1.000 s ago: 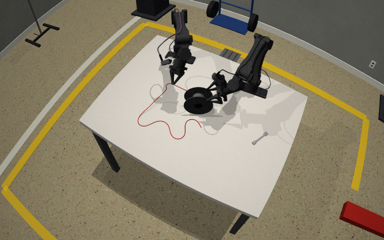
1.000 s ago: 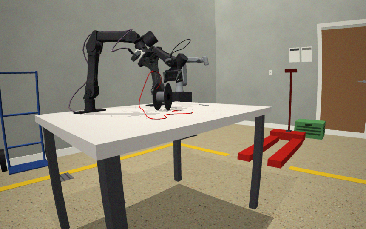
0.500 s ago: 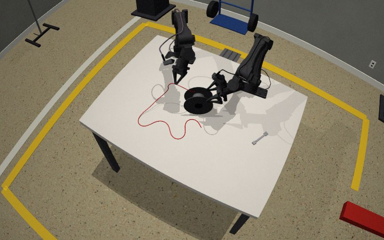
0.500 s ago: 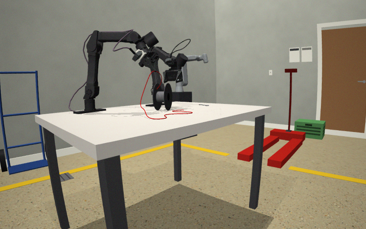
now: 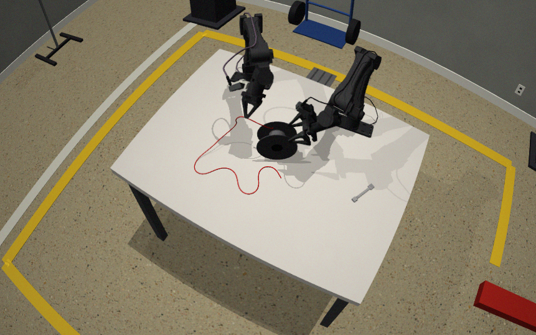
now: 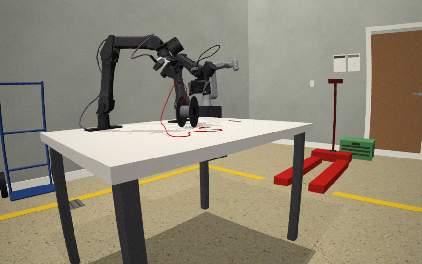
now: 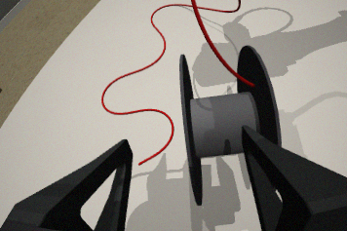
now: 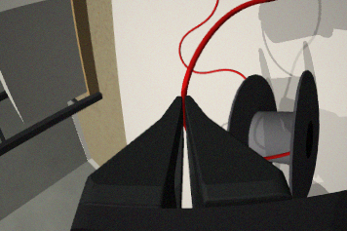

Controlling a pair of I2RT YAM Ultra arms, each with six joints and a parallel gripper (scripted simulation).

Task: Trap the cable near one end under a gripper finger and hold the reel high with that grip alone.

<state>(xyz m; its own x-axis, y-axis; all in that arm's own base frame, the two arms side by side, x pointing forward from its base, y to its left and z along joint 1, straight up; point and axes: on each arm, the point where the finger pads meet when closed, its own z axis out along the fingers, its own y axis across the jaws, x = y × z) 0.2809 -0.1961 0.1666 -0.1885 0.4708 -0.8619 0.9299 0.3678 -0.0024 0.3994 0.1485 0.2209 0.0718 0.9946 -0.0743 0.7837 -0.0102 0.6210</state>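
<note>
The black reel lies 60 mm to the right of my left hand and 90 mm below it. The rest, counted from my left hand: small grey dumbbell-shaped part (20 mm behind, 330 mm to the left, 160 mm below).
</note>
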